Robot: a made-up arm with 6 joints.
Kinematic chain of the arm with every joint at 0, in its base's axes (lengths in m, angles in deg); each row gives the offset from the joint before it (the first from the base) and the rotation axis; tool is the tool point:
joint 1: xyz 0 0 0.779 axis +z
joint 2: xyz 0.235 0 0 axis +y
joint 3: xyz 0 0 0.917 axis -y
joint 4: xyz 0 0 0.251 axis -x
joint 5: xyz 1.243 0 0 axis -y
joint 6: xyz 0.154 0 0 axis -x
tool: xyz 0 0 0
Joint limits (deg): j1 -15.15..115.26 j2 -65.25..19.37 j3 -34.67..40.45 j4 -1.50..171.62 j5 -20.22..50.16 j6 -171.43..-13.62
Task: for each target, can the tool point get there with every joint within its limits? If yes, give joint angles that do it. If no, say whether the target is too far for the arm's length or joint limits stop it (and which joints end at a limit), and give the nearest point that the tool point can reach.
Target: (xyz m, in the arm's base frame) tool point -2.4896 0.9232 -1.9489
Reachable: no: too far | nearest point -0.7142 1.3126 0.6590 | short by 3.179 m
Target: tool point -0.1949 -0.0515 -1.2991
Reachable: no: joint limits stop it (at a limit: joint 1, joint 2, joint 3, joint 4, joint 5) | nearest point -0.6281 1.2909 0.6368 | short by 2.395 m
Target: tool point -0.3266 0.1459 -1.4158
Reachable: no: joint limits stop it (at a limit: joint 1, joint 2, joint 3, joint 4, joint 5) | nearest point -0.6281 1.2909 0.6368 | short by 2.370 m
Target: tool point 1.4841 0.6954 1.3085
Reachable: yes | joints 25.97 2.88 -22.27 46.24 -12.85 -30.87
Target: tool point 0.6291 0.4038 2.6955
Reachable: yes | joints 28.73 -25.18 12.83 45.73 27.96 -139.24
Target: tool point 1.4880 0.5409 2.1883
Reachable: yes | joints 18.92 1.09 9.46 34.51 19.57 -125.60
